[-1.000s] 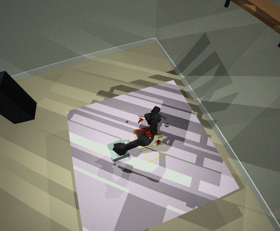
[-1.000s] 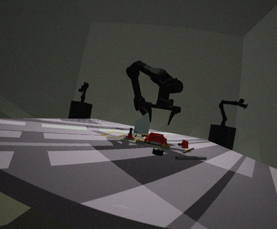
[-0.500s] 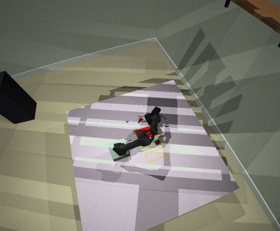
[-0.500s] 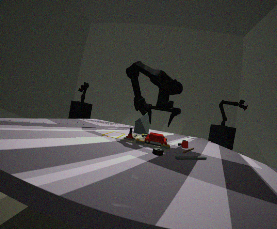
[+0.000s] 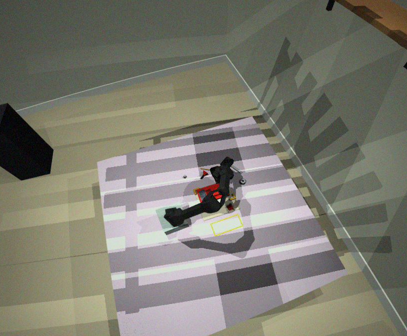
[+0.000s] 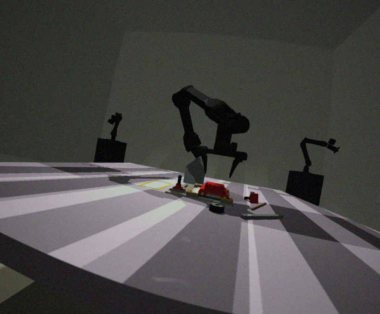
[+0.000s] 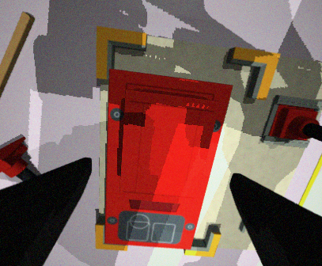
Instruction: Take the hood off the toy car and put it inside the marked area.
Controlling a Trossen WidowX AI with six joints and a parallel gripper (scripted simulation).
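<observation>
My gripper tip is 40 mm above the red hood. Also, from my gripper tip: black wheel 180 mm ahead, 70 mm below, 20 mm to the left; then cream base plate 70 mm below, 40 mm to the right, 30 mm behind; then grey bar 160 mm to the left, 150 mm ahead, 80 mm below.
</observation>
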